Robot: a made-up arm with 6 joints. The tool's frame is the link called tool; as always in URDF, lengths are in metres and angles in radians. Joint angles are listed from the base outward. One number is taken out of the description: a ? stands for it. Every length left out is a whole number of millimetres.
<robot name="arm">
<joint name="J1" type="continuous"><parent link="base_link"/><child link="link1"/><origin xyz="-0.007 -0.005 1.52" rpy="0 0 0"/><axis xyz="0 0 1"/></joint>
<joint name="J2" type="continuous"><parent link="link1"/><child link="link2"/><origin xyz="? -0.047 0" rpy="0 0 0"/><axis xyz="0 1 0"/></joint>
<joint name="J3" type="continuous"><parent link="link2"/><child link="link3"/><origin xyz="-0.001 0 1.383" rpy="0 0 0"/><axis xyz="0 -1 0"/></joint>
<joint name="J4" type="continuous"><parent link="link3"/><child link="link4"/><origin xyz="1.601 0 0.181" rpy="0 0 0"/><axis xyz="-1 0 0"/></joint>
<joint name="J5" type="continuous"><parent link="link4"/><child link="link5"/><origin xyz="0 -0.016 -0.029" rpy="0 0 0"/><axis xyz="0 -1 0"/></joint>
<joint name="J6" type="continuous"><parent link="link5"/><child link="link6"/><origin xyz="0.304 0 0.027" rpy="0 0 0"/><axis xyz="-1 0 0"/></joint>
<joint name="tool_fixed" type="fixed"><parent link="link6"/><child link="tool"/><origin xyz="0 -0.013 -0.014" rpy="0 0 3.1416"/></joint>
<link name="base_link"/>
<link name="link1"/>
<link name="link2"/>
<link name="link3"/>
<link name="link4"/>
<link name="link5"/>
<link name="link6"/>
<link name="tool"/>
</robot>
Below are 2 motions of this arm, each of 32 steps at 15 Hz.
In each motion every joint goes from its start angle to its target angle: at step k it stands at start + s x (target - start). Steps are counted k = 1, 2, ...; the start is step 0. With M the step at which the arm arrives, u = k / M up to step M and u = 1 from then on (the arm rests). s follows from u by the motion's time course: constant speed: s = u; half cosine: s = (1 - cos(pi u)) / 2; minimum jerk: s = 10 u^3 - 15 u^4 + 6 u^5.
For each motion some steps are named. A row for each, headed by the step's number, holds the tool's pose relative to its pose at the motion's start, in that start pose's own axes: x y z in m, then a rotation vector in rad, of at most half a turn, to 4 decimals.
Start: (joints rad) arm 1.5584 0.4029 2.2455 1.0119 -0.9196 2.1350
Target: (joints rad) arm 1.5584 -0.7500 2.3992 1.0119 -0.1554 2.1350
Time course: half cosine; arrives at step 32
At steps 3, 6, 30, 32:
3: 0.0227 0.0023 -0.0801 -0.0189 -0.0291 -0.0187
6: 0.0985 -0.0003 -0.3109 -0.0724 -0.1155 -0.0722
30: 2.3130 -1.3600 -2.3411 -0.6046 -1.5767 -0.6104
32: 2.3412 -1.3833 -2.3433 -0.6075 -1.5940 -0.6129

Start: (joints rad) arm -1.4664 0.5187 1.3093 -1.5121 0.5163 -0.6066
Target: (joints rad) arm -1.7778 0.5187 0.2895 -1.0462 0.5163 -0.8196
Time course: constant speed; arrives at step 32
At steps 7, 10, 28, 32:
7: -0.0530 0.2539 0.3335 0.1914 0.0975 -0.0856
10: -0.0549 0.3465 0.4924 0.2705 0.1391 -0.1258
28: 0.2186 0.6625 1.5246 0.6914 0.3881 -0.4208
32: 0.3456 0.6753 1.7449 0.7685 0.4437 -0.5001

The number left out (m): 0.223
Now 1 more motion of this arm.
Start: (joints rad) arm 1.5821 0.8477 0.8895 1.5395 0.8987 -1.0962
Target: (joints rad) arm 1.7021 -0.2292 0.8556 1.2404 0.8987 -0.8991
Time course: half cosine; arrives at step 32
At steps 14, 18, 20, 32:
14: 0.3397 -0.0768 1.2775 0.3209 0.3561 -0.1030
18: 0.6343 -0.2592 1.8222 0.4697 0.5361 -0.1497
20: 0.8025 -0.3767 2.0556 0.5396 0.6242 -0.1716
32: 1.4529 -0.8781 2.6566 0.7625 0.9205 -0.2410

